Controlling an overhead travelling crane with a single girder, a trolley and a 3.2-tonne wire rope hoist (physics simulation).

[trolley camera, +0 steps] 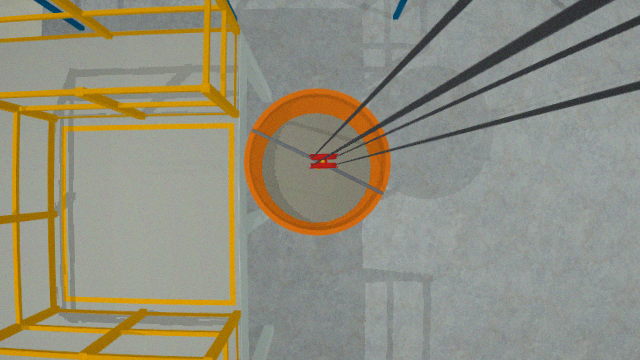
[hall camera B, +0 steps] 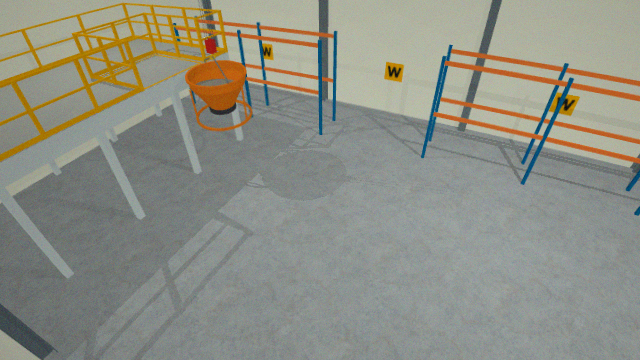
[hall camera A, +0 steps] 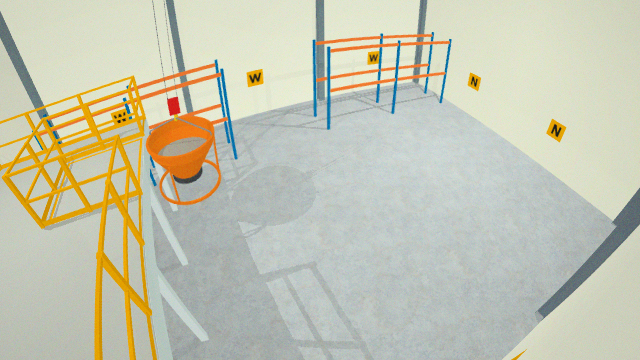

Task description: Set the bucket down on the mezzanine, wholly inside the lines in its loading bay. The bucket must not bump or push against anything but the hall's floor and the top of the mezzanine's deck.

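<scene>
The orange bucket [hall camera A: 187, 162] [hall camera B: 217, 92] [trolley camera: 315, 104] hangs upright in the air, with grey material inside. My hook [hall camera A: 175, 118] [hall camera B: 212, 56] [trolley camera: 323, 161], under the red block, holds the bucket by its bail. The mezzanine [hall camera A: 159, 320] [hall camera B: 125, 107] [trolley camera: 150, 215] is on the left. In the trolley camera view its loading bay is outlined by yellow lines [trolley camera: 232, 215]. There the bucket is right of the deck edge, its left rim close to that edge in the picture, and its middle is higher in the picture than the bay's middle. I cannot tell the exact height of its base ring against the deck.
Yellow railings [hall camera A: 120, 200] [hall camera B: 85, 90] [trolley camera: 222, 102] stand on the deck, on both sides of the bay and behind it; the bay's side facing the bucket has no railing. Blue-and-orange racks [hall camera A: 328, 90] [hall camera B: 320, 90] stand near the W wall. Pale legs [hall camera B: 187, 135] support the deck.
</scene>
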